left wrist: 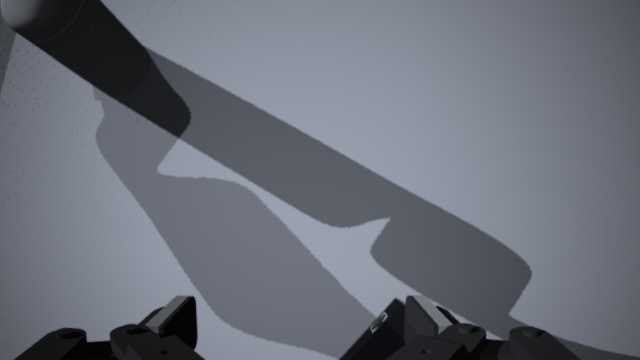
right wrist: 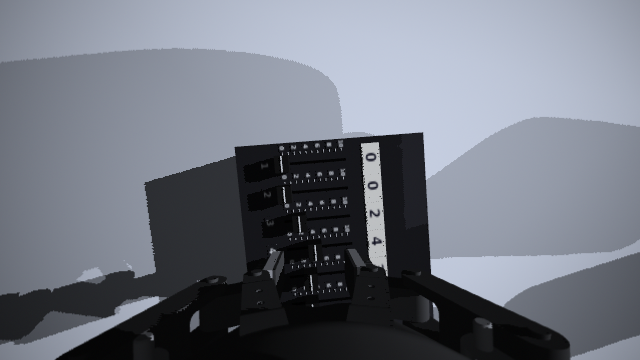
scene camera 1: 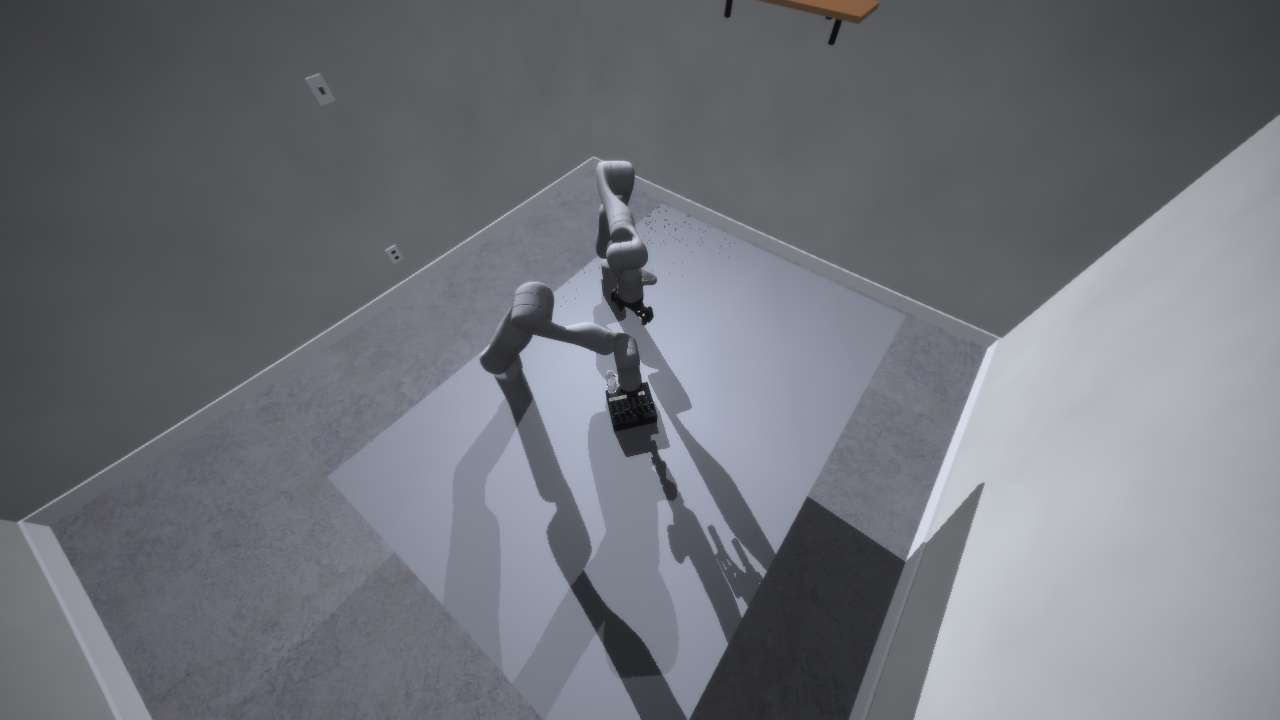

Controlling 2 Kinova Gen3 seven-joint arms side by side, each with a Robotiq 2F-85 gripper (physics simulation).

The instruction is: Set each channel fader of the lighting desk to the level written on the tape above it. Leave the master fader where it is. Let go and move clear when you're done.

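Pixels of known places: left gripper, fingertip midpoint: [left wrist: 300,320] [scene camera 1: 632,316]; right gripper, fingertip midpoint: [right wrist: 314,264] [scene camera 1: 633,403]; left arm's base, link origin: [left wrist: 122,68]; right arm's base, link origin: [scene camera 1: 520,398].
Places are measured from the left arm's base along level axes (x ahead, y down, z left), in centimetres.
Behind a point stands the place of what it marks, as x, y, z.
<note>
The black lighting desk [scene camera 1: 634,422] {50.8, -4.2, -41.6} [left wrist: 369,345] {40.5, -5.5, -31.7} [right wrist: 412,200] {38.4, -5.5, -36.1} lies below my right gripper [scene camera 1: 632,391] {46.9, -8.4, -38.0} [right wrist: 314,264] {46.9, -8.4, -38.0}, which is open with its fingertips on either side of the channel 4 fader [right wrist: 315,253] {46.7, -6.8, -38.1}. That fader is at about 4. The channel 1 fader [right wrist: 281,164] {44.5, -6.8, -44.6} and channel 2 fader [right wrist: 284,195] {45.7, -6.8, -42.8} are at 0, and the channel 3 fader [right wrist: 299,224] {46.2, -6.8, -40.5} is at about 2. Another fader [right wrist: 312,284] {48.3, -6.8, -36.4} stands between 2 and 4. The tape [right wrist: 373,200] {40.8, -5.5, -38.1} reads 0, 0, 2, 4; its lower end is hidden. The master fader cannot be made out. My left gripper [scene camera 1: 634,309] {34.5, -34.2, -24.4} [left wrist: 300,320] {34.5, -34.2, -24.4} is open, away from the desk.
The desk stands on a pale floor area [scene camera 1: 760,358] {67.6, 0.0, 15.1}. The left arm [scene camera 1: 624,223] {32.0, -69.2, -24.4} stands behind the right arm [scene camera 1: 572,334] {41.2, -57.6, -53.2}. Dark arm shadows cross the floor and part of the desk. An orange-topped bench [scene camera 1: 823,7] shows at the top edge of the scene view.
</note>
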